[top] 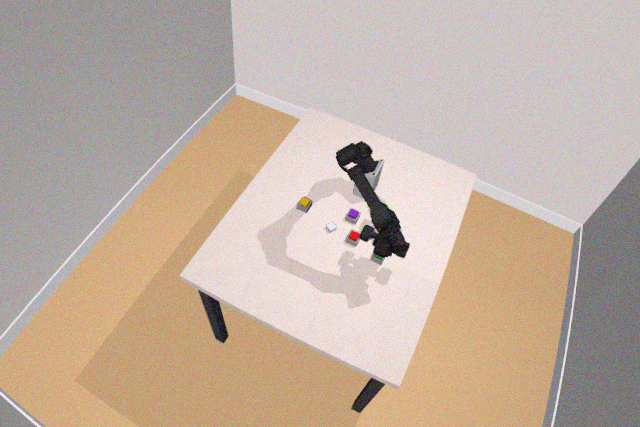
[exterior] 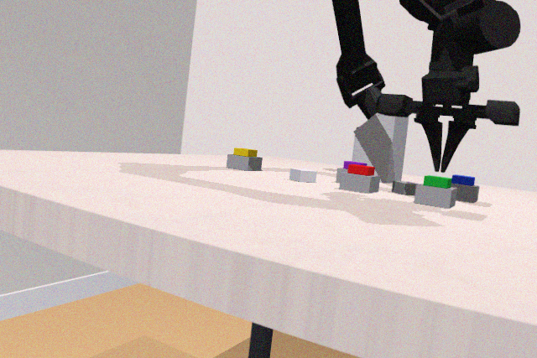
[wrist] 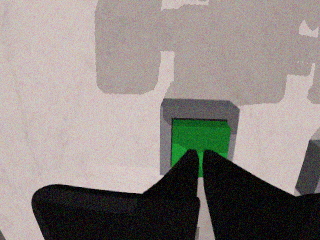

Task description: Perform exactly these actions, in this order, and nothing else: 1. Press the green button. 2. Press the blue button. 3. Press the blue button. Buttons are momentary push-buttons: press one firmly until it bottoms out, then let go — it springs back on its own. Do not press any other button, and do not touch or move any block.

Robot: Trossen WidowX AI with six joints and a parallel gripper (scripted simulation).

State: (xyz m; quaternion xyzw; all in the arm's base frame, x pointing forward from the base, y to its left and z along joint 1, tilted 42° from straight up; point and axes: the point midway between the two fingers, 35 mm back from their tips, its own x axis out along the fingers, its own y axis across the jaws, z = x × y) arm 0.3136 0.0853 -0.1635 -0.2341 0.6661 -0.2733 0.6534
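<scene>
Right now my gripper tip is 1 cm above the green button. Also, from my gripper tip: dark grey block 9 cm behind, 6 cm to the right, 4 cm below; then blue button 14 cm behind, 2 cm to the left, 1 cm below; then red button 12 cm to the right, 4 cm behind, 1 cm below.
</scene>
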